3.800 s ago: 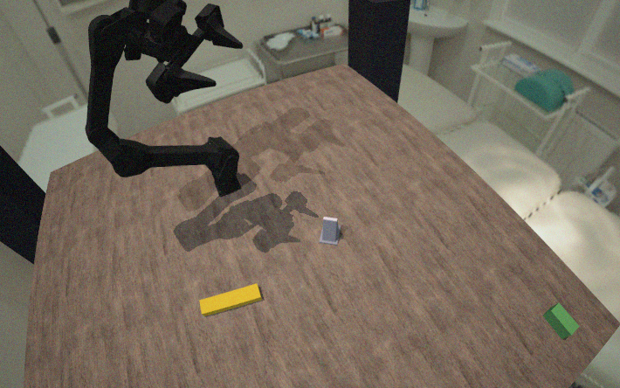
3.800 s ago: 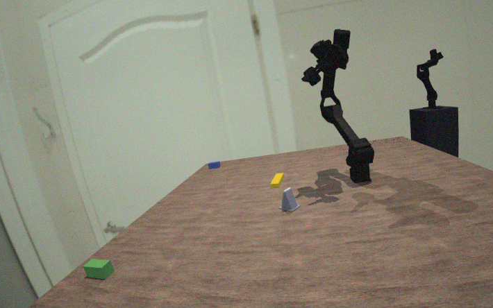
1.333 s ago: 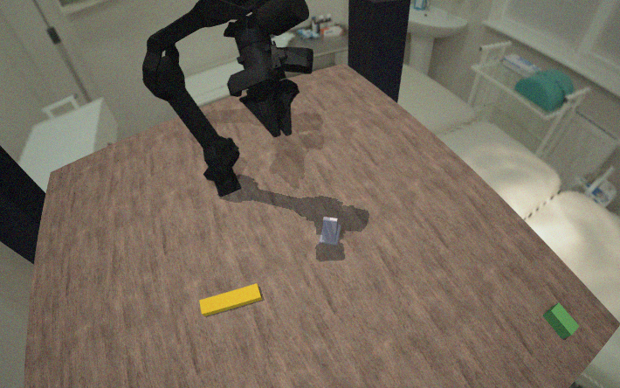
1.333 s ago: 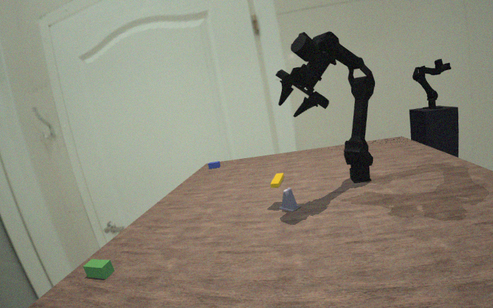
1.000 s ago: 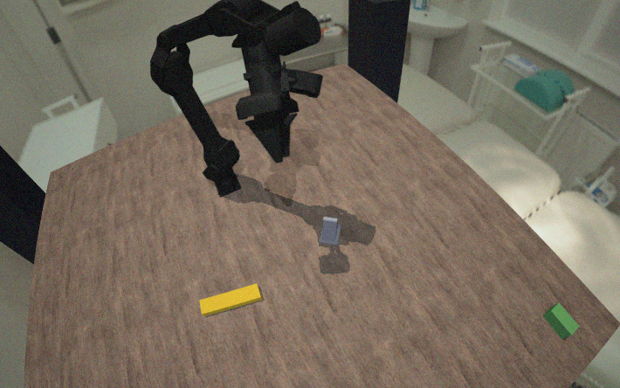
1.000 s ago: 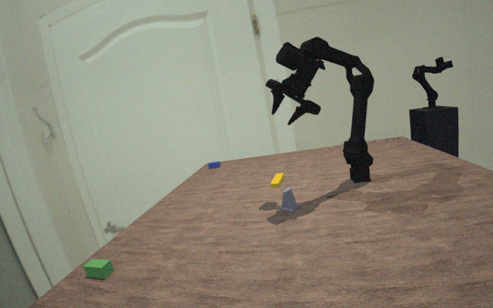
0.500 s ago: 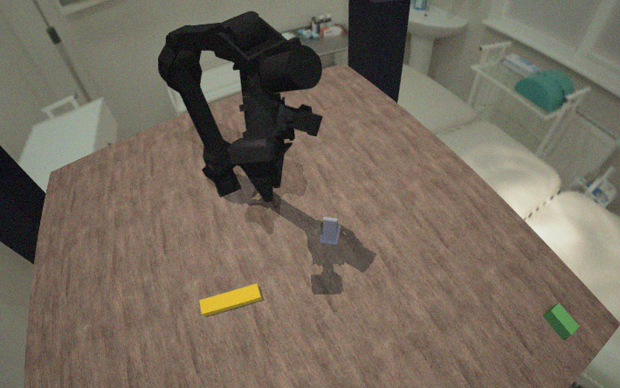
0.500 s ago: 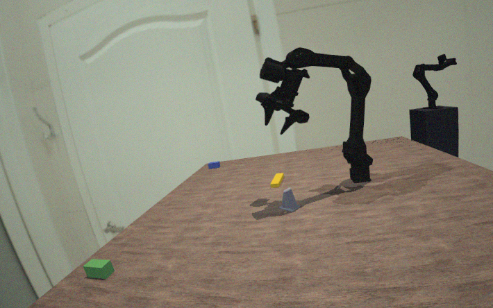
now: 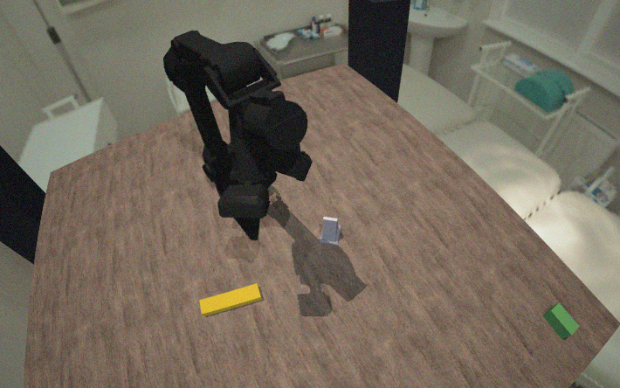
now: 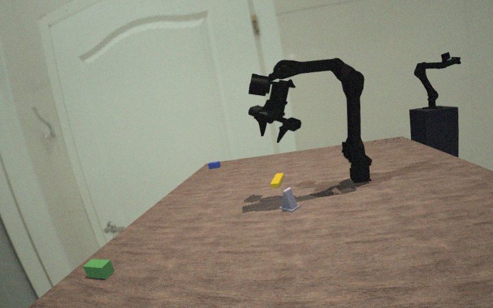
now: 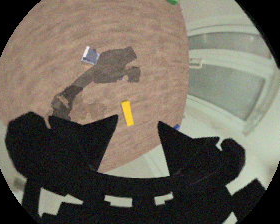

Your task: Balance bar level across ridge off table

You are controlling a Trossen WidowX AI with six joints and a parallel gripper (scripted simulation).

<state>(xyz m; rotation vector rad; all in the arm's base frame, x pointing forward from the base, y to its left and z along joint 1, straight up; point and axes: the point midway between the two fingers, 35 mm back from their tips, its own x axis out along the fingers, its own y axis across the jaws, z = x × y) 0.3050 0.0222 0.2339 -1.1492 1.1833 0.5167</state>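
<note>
Now: gripper tip 19 cm above the yellow bar, 11 cm to the left of it and 1 cm short of it. Round my gripper tip: small blue block (51 cm to the right, 42 cm ahead, 19 cm below); then green block (49 cm to the left, 42 cm ahead, 19 cm below).
</note>
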